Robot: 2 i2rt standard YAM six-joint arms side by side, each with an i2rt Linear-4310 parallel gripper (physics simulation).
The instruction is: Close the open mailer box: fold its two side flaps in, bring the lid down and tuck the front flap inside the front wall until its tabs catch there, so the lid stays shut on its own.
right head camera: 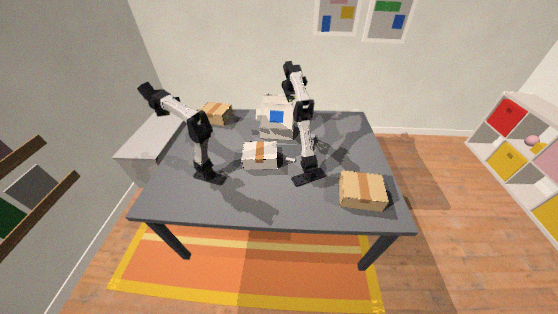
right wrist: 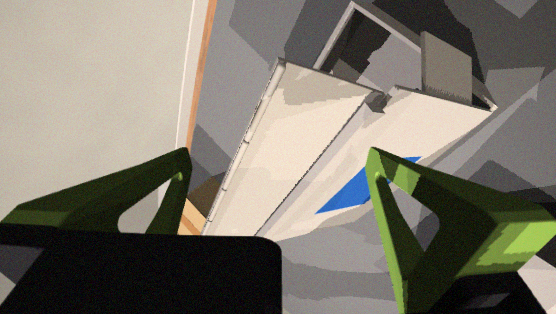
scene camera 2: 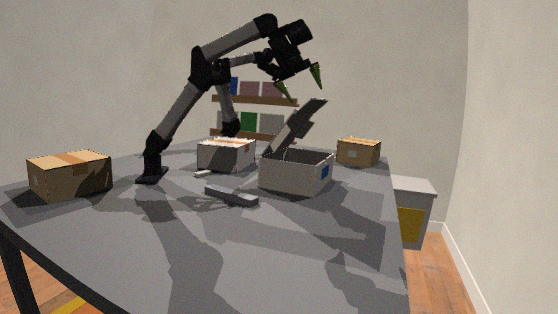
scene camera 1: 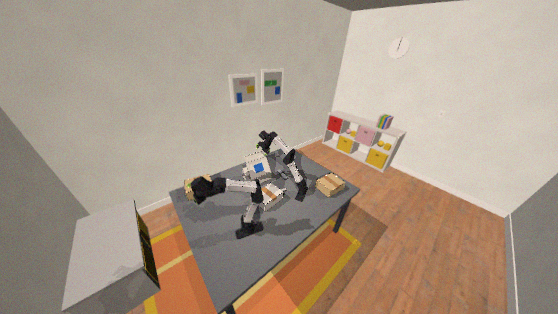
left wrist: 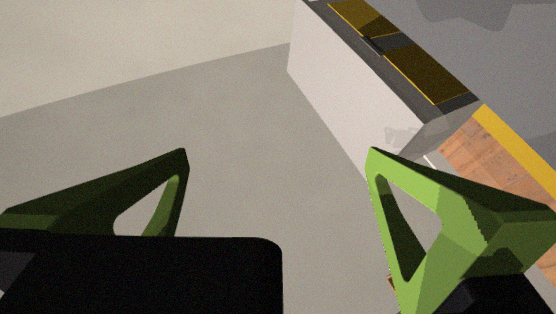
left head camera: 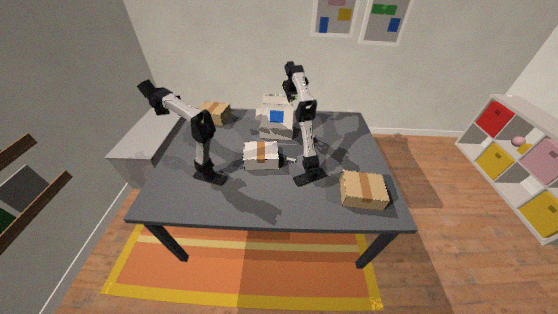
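Where they show: left gripper, fingertip midpoint: [scene camera 2: 292, 80] [scene camera 1: 190, 191] [left wrist: 277, 157]; right gripper, fingertip midpoint: [right head camera: 286, 96] [right wrist: 278, 157] [scene camera 2: 307, 96] [scene camera 1: 260, 152] [left head camera: 287, 96]; left arm's base, link origin: [right head camera: 209, 177] [scene camera 1: 249, 230] [left head camera: 210, 177]; right arm's base, link origin: [right head camera: 308, 177] [scene camera 2: 153, 175] [scene camera 1: 301, 193] [left head camera: 310, 177].
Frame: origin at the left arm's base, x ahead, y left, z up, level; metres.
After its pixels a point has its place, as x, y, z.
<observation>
The white mailer box [left head camera: 275, 134] @[0.465, -0.263, 0.043] [right head camera: 275, 134] @[0.464, -0.262, 0.043] [scene camera 2: 280, 177] @[0.560, -0.368, 0.043] stands at the table's far side, its inside partly uncovered. Its lid [left head camera: 276, 116] @[0.510, -0.256, 0.164] [scene camera 1: 258, 168] @[0.506, -0.252, 0.159] [right wrist: 425, 115] @[0.545, -0.350, 0.188], with a blue label, leans up over the opening, hinged on the robot side. The front flap [scene camera 2: 316, 104] @[0.586, -0.230, 0.260] [right wrist: 280, 130] @[0.604, -0.303, 0.264] continues from the lid's raised edge. One side flap [scene camera 2: 302, 131] @[0.493, -0.139, 0.156] [right wrist: 446, 67] @[0.560, -0.377, 0.165] sticks out beside the lid; the other is unclear. My right gripper [scene camera 2: 306, 95] @[0.593, -0.306, 0.283] [right wrist: 278, 157] @[0.593, -0.306, 0.283] is open, a little above the lid and flap, holding nothing. My left gripper [left wrist: 277, 157] @[0.159, 0.311, 0.373] is open and empty, raised far left of the box.
A white taped box [left head camera: 261, 155] @[0.184, -0.265, 0.091] [scene camera 2: 227, 155] @[0.307, -0.326, 0.060] stands between the mailer and arm bases. Brown boxes stand back left [left head camera: 215, 114] @[0.502, 0.234, 0.095] and front right [left head camera: 364, 190] @[0.097, -0.860, 0.091]. A grey bar [scene camera 2: 231, 195] @[0.519, -0.532, 0.016] and small white block [scene camera 2: 202, 173] @[0.293, -0.434, 0.010] lie nearby. A white cabinet [scene camera 1: 105, 240] stands left of the table.
</observation>
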